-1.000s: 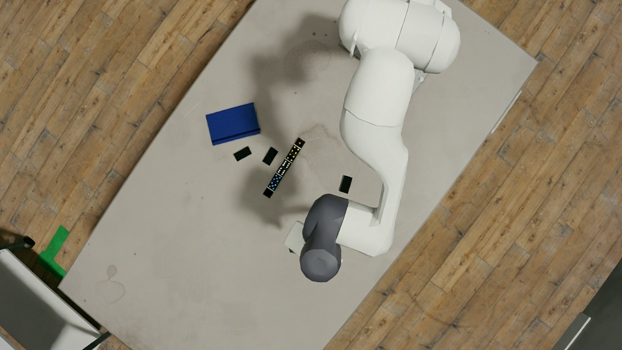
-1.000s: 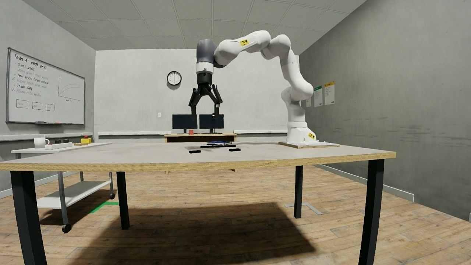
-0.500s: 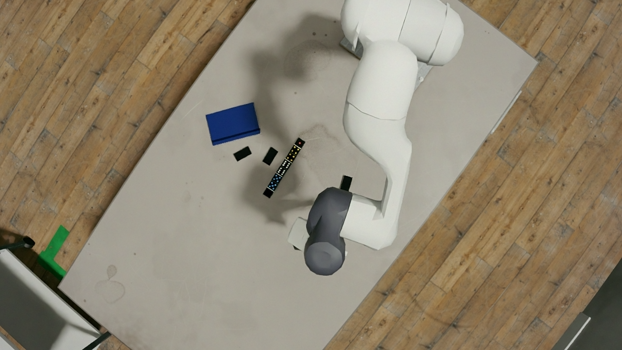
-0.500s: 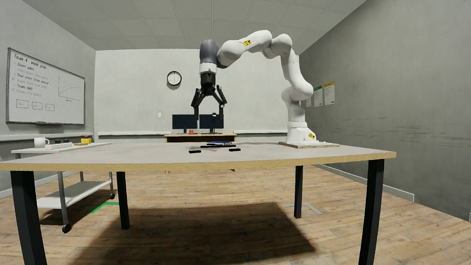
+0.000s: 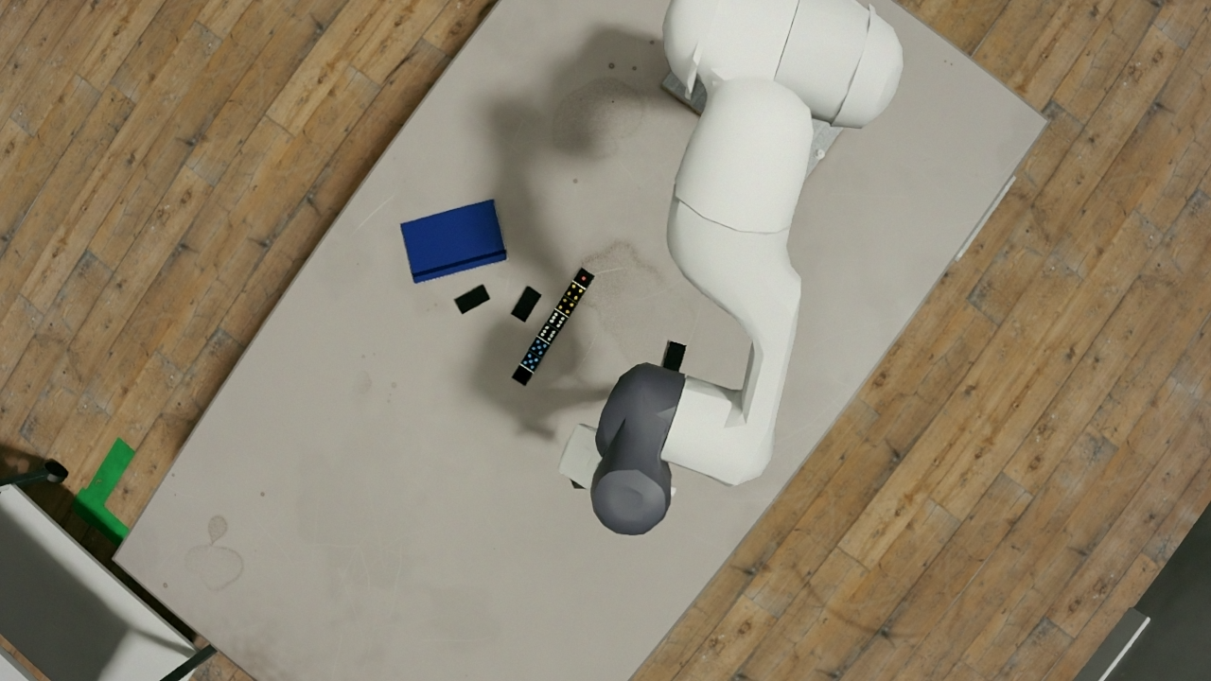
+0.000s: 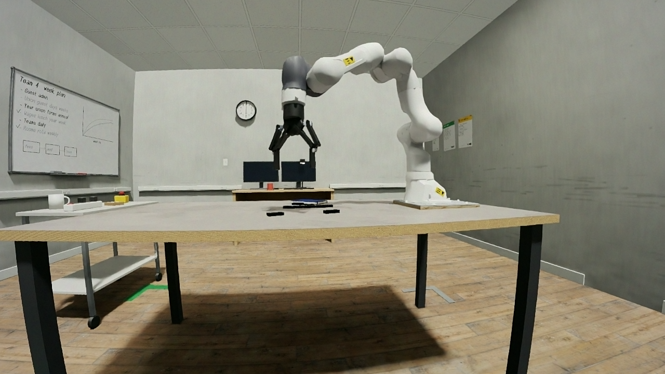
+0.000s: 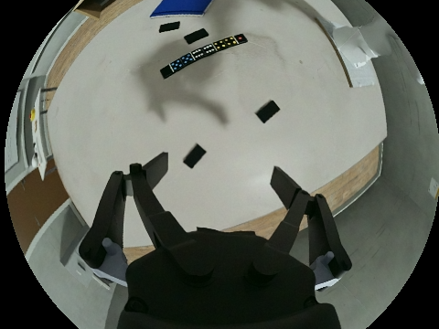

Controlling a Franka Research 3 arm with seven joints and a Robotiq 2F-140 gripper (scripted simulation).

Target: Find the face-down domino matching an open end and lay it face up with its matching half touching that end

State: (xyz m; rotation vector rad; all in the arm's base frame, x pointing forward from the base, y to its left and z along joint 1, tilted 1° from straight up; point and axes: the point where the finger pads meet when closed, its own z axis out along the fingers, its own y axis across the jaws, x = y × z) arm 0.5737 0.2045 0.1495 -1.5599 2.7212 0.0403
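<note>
My gripper is now 140 mm past the domino, 30 mm to the left of it and 170 mm above it. Round my hand: blue book 60 mm behind, 450 mm to the right, 160 mm below.
</note>
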